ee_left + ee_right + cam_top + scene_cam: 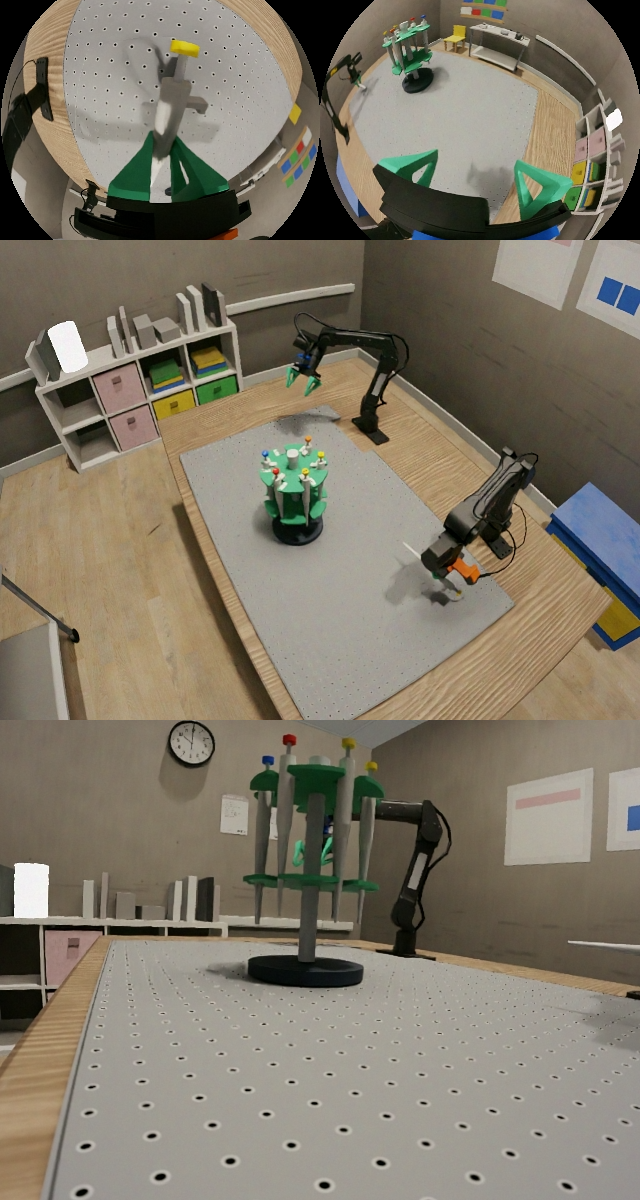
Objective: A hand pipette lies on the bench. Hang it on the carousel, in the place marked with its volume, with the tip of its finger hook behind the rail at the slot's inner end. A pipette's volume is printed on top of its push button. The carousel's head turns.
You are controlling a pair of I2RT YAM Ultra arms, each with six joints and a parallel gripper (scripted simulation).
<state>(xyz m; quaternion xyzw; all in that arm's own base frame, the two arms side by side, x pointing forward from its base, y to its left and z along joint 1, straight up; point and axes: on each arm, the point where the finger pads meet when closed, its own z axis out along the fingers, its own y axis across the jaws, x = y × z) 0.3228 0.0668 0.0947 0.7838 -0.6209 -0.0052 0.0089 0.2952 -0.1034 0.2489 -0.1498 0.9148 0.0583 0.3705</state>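
Now: the hand pipette 10 mm ahead of my left hand and 20 mm to the right of it.
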